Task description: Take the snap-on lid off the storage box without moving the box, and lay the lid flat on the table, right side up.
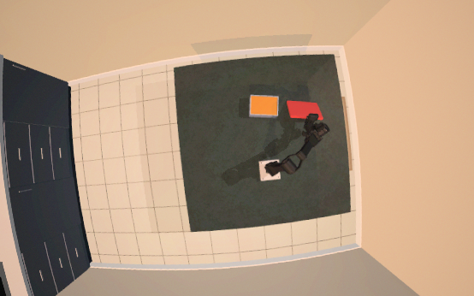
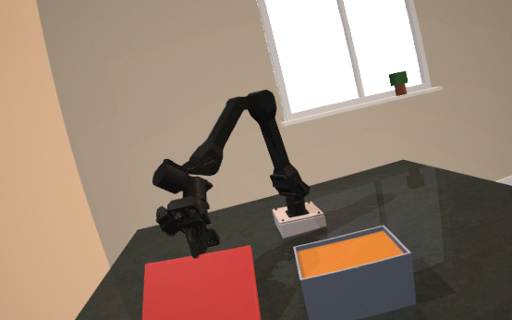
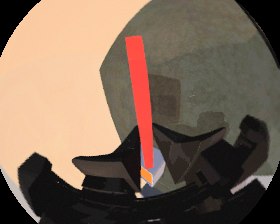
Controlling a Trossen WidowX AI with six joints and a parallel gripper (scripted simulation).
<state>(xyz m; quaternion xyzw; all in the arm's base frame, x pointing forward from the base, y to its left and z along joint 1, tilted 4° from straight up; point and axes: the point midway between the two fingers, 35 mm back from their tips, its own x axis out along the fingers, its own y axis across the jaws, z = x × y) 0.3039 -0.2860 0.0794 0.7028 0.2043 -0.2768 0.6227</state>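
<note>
Now: the red lid 6 cm ahead of my gripper tip, 5 cm below it and 1 cm to the right of it. From my gripper tip the other things lie so: grey storage box (29 cm to the left, 11 cm ahead, 7 cm below).
</note>
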